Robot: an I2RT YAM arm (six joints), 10 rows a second.
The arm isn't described. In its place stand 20 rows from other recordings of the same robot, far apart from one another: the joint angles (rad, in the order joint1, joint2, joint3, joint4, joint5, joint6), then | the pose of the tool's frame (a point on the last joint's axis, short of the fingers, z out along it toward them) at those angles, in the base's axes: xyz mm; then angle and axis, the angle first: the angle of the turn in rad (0 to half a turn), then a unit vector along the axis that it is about.
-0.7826 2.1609 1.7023 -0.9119 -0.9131 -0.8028 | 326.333 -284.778 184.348 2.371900 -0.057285 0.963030 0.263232
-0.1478 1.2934 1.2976 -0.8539 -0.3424 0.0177 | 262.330 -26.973 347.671 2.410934 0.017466 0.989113 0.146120
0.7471 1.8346 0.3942 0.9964 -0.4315 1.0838 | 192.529 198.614 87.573 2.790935 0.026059 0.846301 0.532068
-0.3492 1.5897 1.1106 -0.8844 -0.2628 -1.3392 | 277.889 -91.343 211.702 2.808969 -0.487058 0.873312 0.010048
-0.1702 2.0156 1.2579 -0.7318 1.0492 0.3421 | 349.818 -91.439 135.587 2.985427 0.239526 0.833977 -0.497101
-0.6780 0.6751 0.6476 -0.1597 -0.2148 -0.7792 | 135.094 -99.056 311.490 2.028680 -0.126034 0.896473 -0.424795
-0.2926 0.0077 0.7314 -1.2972 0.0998 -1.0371 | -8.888 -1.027 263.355 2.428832 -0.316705 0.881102 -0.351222
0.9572 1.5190 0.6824 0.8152 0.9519 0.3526 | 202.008 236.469 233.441 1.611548 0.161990 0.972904 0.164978
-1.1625 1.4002 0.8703 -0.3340 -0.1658 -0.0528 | 119.652 -261.785 218.640 2.474169 0.495528 0.857081 -0.140939
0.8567 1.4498 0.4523 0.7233 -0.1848 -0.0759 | 176.049 213.120 172.774 2.029046 -0.478796 0.805349 0.349525
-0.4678 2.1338 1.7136 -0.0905 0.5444 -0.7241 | 438.139 -242.005 240.534 2.588951 0.029734 0.874757 -0.483649
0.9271 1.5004 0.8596 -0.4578 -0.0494 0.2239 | 168.755 227.845 180.907 2.773307 -0.346017 0.926168 0.149948
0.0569 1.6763 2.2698 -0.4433 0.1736 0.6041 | 325.006 12.354 579.112 1.496796 0.350943 0.893040 0.281635
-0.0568 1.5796 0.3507 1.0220 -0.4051 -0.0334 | 265.804 -1.061 144.866 1.794314 -0.150842 0.974858 0.164007
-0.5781 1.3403 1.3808 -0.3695 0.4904 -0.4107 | 243.601 -178.959 406.334 2.311796 0.225856 0.846258 -0.482532
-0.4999 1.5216 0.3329 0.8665 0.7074 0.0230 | 208.230 -140.090 140.222 2.171048 0.443532 0.772087 -0.455150
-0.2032 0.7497 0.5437 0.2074 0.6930 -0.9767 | 171.961 -58.652 302.156 2.275698 -0.030981 0.777945 -0.627569
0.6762 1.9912 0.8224 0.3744 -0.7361 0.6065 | 257.371 237.159 80.903 2.973894 -0.166785 0.861363 0.479830
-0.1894 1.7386 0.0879 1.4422 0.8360 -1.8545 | 191.542 -63.613 104.528 3.079198 -0.353274 0.667188 -0.655788
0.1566 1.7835 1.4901 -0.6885 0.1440 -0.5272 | 384.331 55.511 267.300 2.591023 -0.312099 0.941693 -0.125728
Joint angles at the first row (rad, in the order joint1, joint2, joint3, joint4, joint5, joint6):
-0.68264, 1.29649, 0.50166, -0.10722, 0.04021, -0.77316
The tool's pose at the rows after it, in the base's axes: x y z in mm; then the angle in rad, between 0 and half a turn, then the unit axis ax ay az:
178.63 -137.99 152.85 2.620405 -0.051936 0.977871 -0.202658
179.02 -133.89 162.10 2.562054 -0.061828 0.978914 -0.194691
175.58 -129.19 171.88 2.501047 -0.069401 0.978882 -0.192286
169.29 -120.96 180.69 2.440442 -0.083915 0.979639 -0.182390
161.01 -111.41 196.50 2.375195 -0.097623 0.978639 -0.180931
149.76 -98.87 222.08 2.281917 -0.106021 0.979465 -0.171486
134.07 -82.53 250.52 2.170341 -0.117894 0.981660 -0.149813
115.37 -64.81 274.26 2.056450 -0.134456 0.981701 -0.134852
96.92 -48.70 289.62 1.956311 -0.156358 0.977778 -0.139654
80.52 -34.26 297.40 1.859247 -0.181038 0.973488 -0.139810
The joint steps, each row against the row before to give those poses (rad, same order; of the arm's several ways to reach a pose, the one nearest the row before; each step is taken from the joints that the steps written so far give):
0.01839, -0.03389, -0.00008, -0.04455, -0.08149, 0.01688
0.00772, -0.04283, 0.00463, -0.01388, -0.04909, 0.00617
-0.00002, -0.06147, -0.00609, -0.01228, -0.04604, 0.00456
0.00306, -0.07812, -0.01375, -0.03060, -0.05816, 0.00004
0.00458, -0.10583, 0.00291, -0.05970, -0.04755, 0.00305
0.00466, -0.13183, 0.03373, -0.09965, -0.06888, 0.03055
0.00303, -0.13805, 0.05055, -0.11502, -0.09503, 0.04438
0.00161, -0.13351, 0.04145, -0.08444, -0.08744, 0.04460
0.00145, -0.12271, 0.02003, -0.04160, -0.05699, 0.02911
0.00007, -0.11204, 0.00004, -0.01229, -0.06125, 0.03527

